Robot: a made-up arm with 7 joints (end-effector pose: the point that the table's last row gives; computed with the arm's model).
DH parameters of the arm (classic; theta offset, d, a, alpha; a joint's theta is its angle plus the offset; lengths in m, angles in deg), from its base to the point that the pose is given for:
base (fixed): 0 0.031 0 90
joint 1: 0 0.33 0.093 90
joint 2: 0 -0.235 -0.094 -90
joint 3: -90 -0.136 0.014 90
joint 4: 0 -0.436 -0.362 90
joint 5: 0 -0.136 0.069 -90
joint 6: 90 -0.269 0.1 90
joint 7: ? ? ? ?
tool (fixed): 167.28 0.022 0 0
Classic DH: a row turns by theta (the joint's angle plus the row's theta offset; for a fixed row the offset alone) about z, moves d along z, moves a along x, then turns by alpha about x.
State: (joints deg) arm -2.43 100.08 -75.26 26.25 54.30 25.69 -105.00
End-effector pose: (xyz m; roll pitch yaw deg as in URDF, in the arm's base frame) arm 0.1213 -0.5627 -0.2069 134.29 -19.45 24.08
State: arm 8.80 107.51 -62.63 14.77 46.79 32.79 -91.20
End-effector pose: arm 0.0738 -0.6449 -0.1558 106.76 -14.02 26.61
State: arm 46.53 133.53 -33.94 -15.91 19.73 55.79 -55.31
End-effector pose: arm -0.2121 -0.7220 -0.2336 66.01 5.00 -22.10
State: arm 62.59 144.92 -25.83 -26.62 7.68 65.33 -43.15
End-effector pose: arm -0.2938 -0.6267 -0.3847 68.56 17.66 -45.00
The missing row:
joint 7: 77.28 0 -0.0953 180
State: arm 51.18 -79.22 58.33 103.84 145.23 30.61 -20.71
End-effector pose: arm -0.4877 -0.3723 0.0689 -28.96 13.35 -21.90
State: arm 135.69 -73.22 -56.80 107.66 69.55 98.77 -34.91
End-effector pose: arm 0.1243 -0.0290 0.1188 -68.82 -19.96 -174.85
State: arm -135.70 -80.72 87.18 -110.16 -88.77 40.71 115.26
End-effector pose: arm 0.0472 0.0089 -0.7318 -41.14 -55.43 94.85
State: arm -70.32 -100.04 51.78 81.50 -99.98 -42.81 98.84
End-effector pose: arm 0.6466 -0.4959 0.9419 115.41 -10.19 -6.23
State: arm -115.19 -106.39 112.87 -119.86 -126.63 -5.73 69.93
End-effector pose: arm 0.5677 0.0925 -0.5202 -25.07 -16.63 63.89
